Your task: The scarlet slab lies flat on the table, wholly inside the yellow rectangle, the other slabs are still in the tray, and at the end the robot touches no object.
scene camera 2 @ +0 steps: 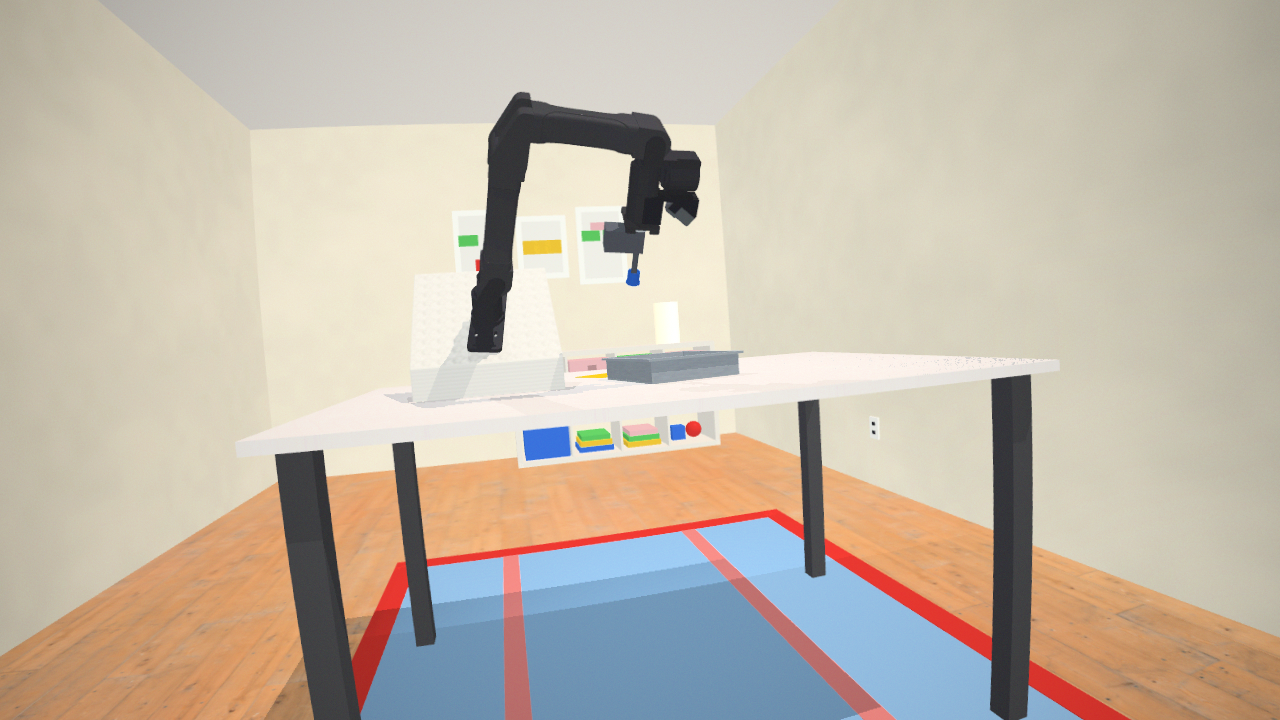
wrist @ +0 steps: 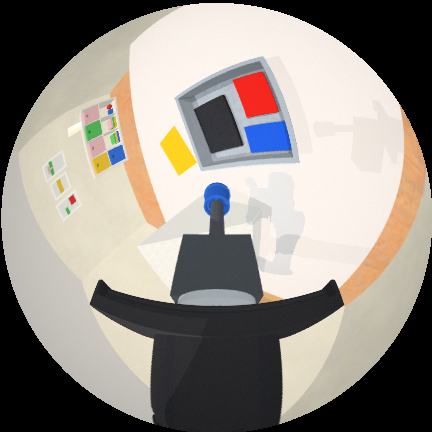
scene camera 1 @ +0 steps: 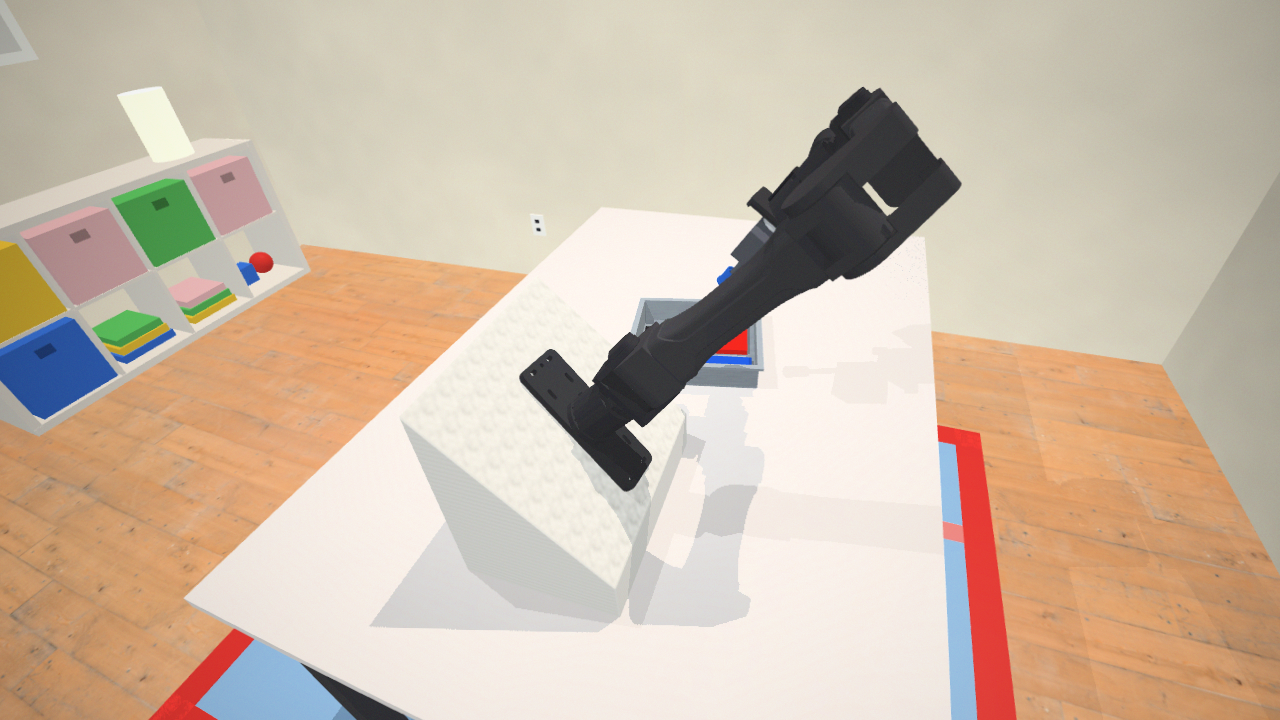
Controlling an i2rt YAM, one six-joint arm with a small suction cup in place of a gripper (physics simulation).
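Seen in the pictures: hand at its tool point: (scene camera 2: 632,282) (wrist: 216,193); arm's base at its link origin: (scene camera 2: 488,319) (scene camera 1: 586,420).
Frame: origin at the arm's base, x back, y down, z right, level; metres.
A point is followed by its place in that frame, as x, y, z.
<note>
The scarlet slab (wrist: 256,95) @[-0.438, 0.142, 0.060] (scene camera 1: 737,343) @[-0.420, 0.142, 0.079] lies flat in the grey tray (wrist: 250,162) @[-0.290, 0.105, 0.059] (scene camera 1: 733,377) @[-0.307, 0.132, 0.106] (scene camera 2: 631,368) @[-0.293, 0.126, 0.058], in its upper right part in the wrist view. A blue slab (wrist: 268,137) @[-0.343, 0.142, 0.084] (scene camera 1: 729,360) @[-0.363, 0.142, 0.081] lies below it and a black slab (wrist: 219,124) @[-0.365, 0.141, -0.035] lies to the left, both in the tray. The filled yellow rectangle (wrist: 178,151) @[-0.280, 0.154, -0.211] (scene camera 2: 592,376) @[-0.230, 0.154, -0.206] is on the table beside the tray, with no slab on it. My blue suction cup (wrist: 217,197) (scene camera 2: 632,278) (scene camera 1: 725,274) is open, with no object on it. It hangs high above the table and touches nothing. The arm hides part of the tray in scene camera 1.
The arm stands on a white, studded wedge block (scene camera 1: 492,394) @[0.070, -0.079, -0.074] (scene camera 2: 487,377) @[0.002, 0.119, 0.093] on the white table (scene camera 1: 832,617) @[0.053, 0.155, 0.338] (scene camera 2: 850,385) @[-0.591, 0.160, 0.421]. The tray walls stand up around the slabs. A shelf unit with coloured bins stands on the floor away from the table.
</note>
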